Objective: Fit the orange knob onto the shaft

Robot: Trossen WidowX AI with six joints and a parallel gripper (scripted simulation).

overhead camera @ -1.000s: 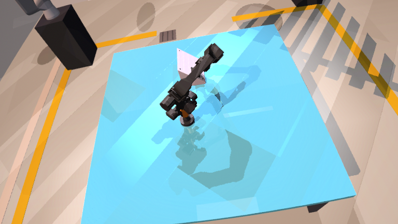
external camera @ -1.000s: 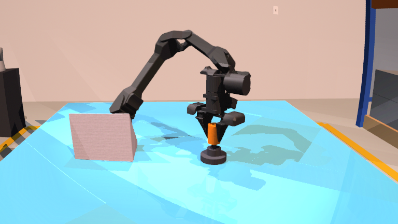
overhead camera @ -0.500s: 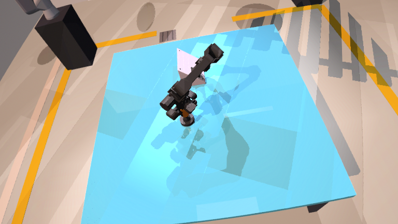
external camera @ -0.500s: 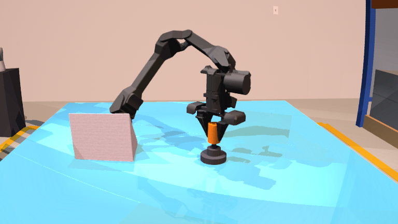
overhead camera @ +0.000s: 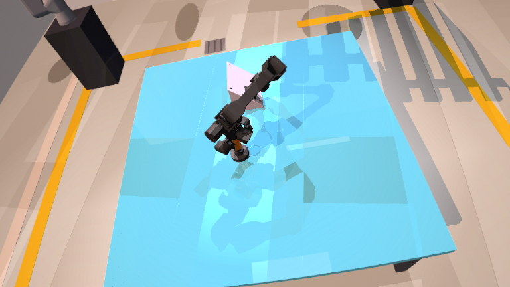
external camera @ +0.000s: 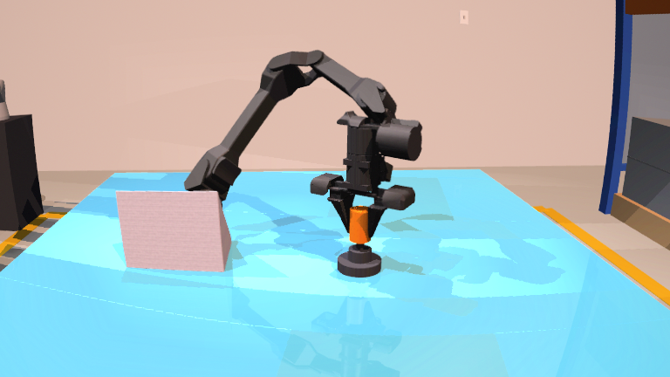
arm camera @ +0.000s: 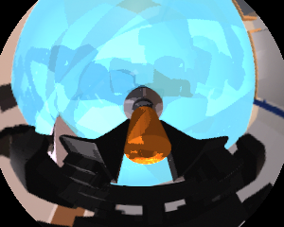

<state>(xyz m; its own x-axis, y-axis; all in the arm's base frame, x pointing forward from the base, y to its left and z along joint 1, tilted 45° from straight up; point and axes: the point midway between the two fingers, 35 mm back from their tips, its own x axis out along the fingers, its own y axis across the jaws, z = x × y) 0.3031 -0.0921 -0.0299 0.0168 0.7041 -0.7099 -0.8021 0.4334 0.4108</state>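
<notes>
Now: gripper tip 20 mm below the orange knob. From my gripper tip the other things lie so: dark round pedestal 40 mm below.
</notes>
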